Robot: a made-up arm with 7 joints.
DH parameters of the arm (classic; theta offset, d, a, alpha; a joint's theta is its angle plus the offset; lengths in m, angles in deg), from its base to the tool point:
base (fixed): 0 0 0 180
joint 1: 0 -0.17 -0.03 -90
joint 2: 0 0 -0.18 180
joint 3: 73.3 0 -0.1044 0
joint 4: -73.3 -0.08 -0.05 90
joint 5: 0 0.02 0.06 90
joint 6: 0 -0.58 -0.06 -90
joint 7: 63.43 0 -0.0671 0
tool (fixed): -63.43 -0.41 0 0
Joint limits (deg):
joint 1: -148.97..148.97
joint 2: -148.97..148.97
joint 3: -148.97..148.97
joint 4: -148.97..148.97
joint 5: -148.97..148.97
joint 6: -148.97..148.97
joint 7: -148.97..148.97
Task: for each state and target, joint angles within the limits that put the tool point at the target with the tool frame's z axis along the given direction. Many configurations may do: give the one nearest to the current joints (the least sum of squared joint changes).
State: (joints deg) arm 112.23 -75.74 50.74 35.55 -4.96 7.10 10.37
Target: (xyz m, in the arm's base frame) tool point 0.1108 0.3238 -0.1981 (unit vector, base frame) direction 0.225 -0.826 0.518
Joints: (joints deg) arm 93.89 -34.17 6.71 27.48 -56.85 19.56 20.37
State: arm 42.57 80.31 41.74 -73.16 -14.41 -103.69 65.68
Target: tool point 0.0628 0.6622 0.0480 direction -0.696 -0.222 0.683
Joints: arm 40.18 36.49 2.26 -106.26 -40.11 -106.24 79.55
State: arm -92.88 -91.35 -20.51 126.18 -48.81 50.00 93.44
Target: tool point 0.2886 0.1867 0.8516 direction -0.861 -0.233 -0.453
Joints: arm -79.50 -146.08 -7.37 117.01 -66.86 60.95 79.96
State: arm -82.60 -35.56 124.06 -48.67 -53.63 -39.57 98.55
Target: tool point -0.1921 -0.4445 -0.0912 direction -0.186 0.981 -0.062
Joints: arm -125.82 -58.09 81.18 -69.51 -48.77 -34.24 101.08
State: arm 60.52 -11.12 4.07 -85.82 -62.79 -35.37 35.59
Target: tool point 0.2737 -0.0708 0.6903 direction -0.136 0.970 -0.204
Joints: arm 77.02 -8.48 1.64 -106.79 -43.74 7.09 32.46
